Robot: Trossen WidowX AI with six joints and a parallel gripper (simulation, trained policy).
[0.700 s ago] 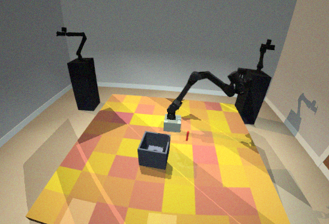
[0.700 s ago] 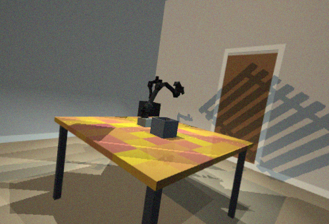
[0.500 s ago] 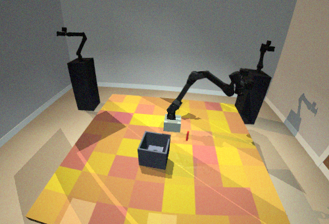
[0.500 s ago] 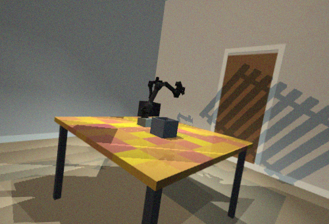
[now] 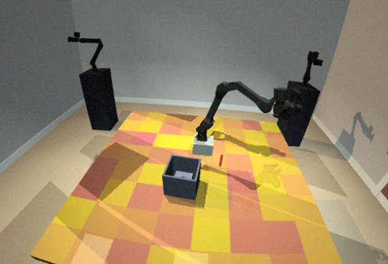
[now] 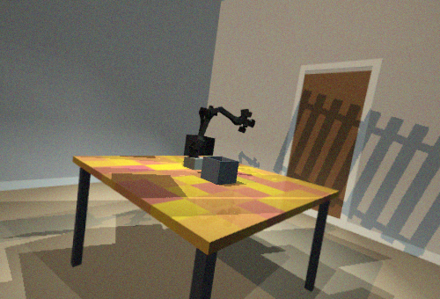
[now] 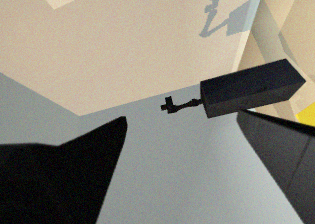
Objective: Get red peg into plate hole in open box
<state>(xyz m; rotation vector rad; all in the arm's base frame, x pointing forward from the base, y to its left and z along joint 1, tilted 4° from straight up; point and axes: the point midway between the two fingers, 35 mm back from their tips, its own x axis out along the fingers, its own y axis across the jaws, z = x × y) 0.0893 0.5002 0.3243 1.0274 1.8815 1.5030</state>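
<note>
The red peg is 12 cm ahead of my gripper tip, 41 cm to the right of it and 36 cm below it. Round my gripper tip: grey plate 29 cm ahead, 62 cm to the right, 36 cm below.
</note>
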